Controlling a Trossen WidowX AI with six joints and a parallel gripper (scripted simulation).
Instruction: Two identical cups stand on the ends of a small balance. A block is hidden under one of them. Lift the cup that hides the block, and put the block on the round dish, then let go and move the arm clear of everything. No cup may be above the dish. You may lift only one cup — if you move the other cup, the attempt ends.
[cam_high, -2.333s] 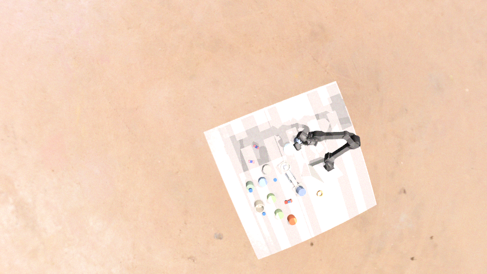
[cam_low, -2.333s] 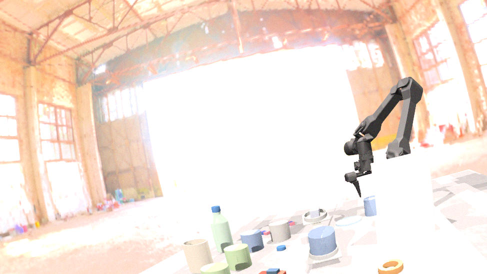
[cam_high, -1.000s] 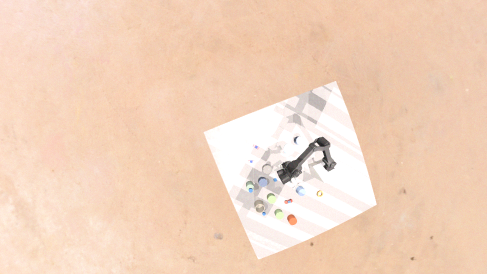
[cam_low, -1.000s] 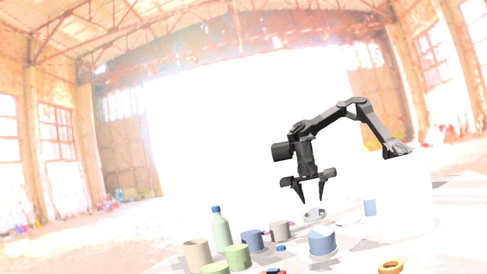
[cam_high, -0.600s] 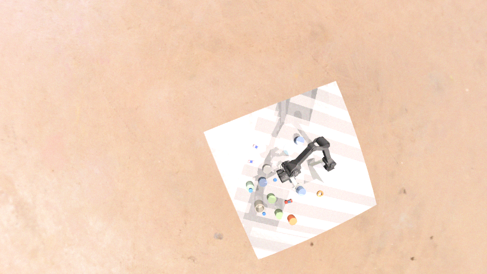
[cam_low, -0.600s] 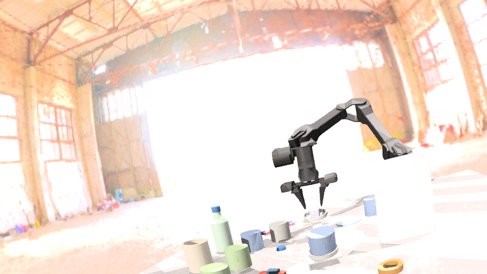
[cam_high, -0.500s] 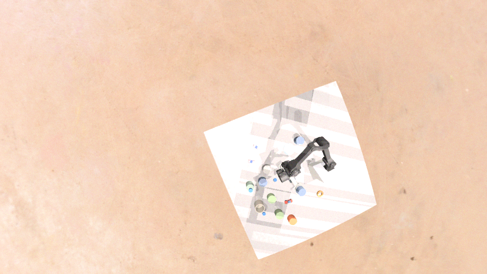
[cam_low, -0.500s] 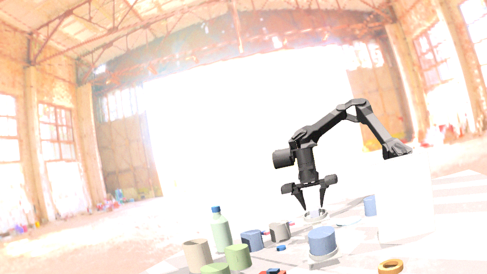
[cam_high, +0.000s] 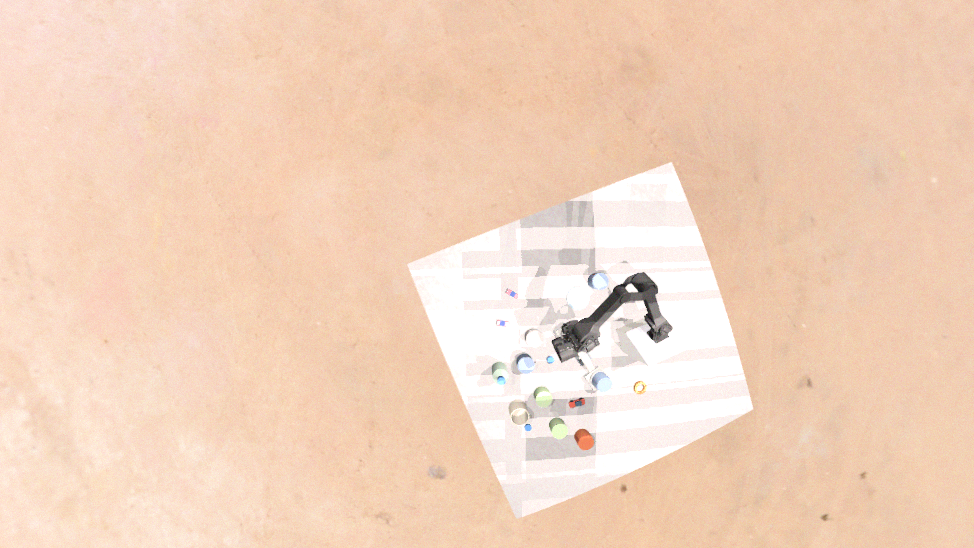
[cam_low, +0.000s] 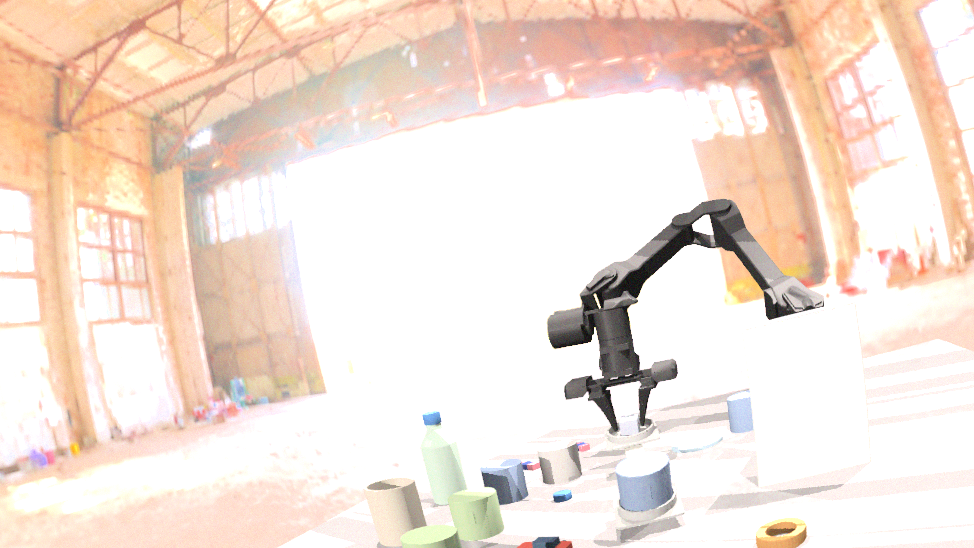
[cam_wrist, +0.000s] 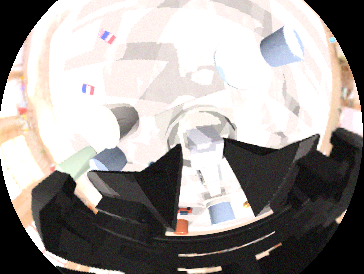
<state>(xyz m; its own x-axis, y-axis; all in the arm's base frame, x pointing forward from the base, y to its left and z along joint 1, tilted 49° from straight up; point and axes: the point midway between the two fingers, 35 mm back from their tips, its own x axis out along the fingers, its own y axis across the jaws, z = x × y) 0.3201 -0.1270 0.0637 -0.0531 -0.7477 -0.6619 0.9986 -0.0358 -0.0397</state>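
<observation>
Now: the round light blue dish 11 cm behind my gripper tip, 11 cm to the right of it and 8 cm below it. From my gripper tip the other things lie so: bottle: 33 cm ahead, 4 cm to the left, 3 cm above; then beige cup: 32 cm ahead, 24 cm to the left, 4 cm below; then pale block: right at my gripper tip.
</observation>
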